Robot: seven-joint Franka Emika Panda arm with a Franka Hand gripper.
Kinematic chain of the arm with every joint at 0, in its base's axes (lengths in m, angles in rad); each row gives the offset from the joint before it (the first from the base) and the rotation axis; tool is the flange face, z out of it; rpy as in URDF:
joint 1: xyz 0 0 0.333 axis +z
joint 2: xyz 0 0 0 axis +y
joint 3: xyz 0 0 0.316 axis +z
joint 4: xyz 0.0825 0 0 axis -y
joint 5: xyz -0.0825 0 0.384 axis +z
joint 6: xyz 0 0 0 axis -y
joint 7: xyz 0.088 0 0 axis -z
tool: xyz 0 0 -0.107 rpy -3.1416 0 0
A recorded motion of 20 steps. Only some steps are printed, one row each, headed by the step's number.
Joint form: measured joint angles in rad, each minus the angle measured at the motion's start. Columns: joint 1, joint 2, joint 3, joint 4, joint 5, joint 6, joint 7.
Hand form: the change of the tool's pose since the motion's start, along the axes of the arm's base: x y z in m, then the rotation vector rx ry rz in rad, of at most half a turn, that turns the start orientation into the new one. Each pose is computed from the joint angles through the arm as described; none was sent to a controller.
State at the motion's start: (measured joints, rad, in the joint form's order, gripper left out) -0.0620 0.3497 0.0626 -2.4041 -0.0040 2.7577 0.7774
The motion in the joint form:
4: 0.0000 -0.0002 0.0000 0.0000 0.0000 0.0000 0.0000
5: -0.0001 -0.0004 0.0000 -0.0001 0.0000 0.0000 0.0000
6: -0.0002 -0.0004 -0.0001 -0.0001 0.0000 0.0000 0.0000
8: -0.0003 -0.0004 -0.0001 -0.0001 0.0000 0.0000 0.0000
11: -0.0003 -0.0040 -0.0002 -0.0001 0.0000 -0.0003 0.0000
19: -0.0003 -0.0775 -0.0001 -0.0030 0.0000 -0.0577 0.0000
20: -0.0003 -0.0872 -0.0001 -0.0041 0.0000 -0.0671 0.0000
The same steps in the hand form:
4: 0.0000 0.0000 0.0001 0.0000 -0.0002 0.0000
5: 0.0000 -0.0001 0.0002 0.0000 -0.0003 -0.0001
6: 0.0000 -0.0002 0.0002 -0.0001 -0.0003 -0.0003
8: 0.0000 -0.0002 0.0002 -0.0001 -0.0003 -0.0004
11: 0.0006 -0.0003 0.0019 -0.0003 -0.0036 -0.0005
19: 0.0039 -0.0008 0.0324 -0.0049 -0.0167 0.0007
20: 0.0037 -0.0009 0.0360 -0.0055 -0.0158 0.0008

